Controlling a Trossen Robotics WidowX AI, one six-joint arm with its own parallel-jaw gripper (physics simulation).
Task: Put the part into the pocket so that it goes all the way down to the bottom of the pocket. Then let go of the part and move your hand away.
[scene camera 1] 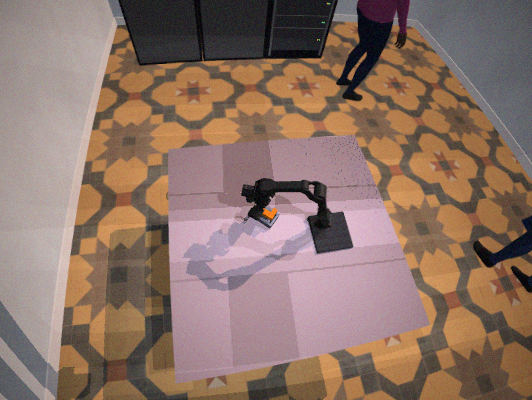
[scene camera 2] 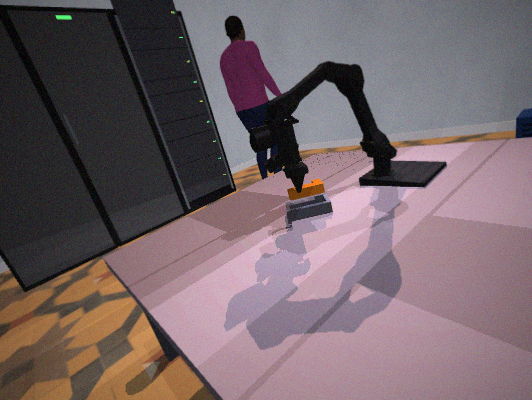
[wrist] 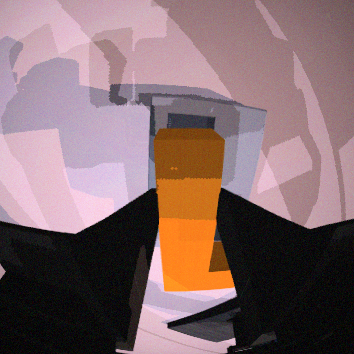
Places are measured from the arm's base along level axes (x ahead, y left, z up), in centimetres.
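Where they show: gripper, fingertip midpoint: (scene camera 1: 260, 210) (scene camera 2: 298, 191) (wrist: 186, 195); arm's base, origin of the base link: (scene camera 1: 322, 223) (scene camera 2: 382, 172).
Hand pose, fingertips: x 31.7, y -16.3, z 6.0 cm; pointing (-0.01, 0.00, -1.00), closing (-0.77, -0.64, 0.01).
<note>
Each offset is from my fingertips to the top centre of the thing. Level surfaces: height alone.
The orange part @(dy +0.7, dx -2.6, dz +1.2 cm) (scene camera 1: 270, 214) (scene camera 2: 312, 189) (wrist: 189, 200) is a long bar with a short side step at one end. My gripper (scene camera 1: 260, 207) (scene camera 2: 299, 190) (wrist: 186, 195) is shut on it, one black finger on each side. The grey block with the pocket @(dy +0.5, dx -2.5, dz -4.8 cm) (scene camera 1: 273, 222) (scene camera 2: 314, 210) (wrist: 251, 135) sits on the table directly below the part. In the scene camera 2 view the part is above the block's rim, roughly in line with its length. In the wrist view the part covers most of the pocket; a dark strip of the opening shows beyond its far end. The pocket's bottom is mostly hidden.
The pink table @(dz -8.4 cm) (scene camera 1: 200, 325) (scene camera 2: 425, 320) carries the block and the arm's black base plate (scene camera 1: 334, 241) (scene camera 2: 422, 176). Dark cabinets (scene camera 1: 235, 30) (scene camera 2: 65, 100) stand beyond the table. A person in a magenta top (scene camera 1: 375, 30) (scene camera 2: 245, 75) stands on the floor behind it.
</note>
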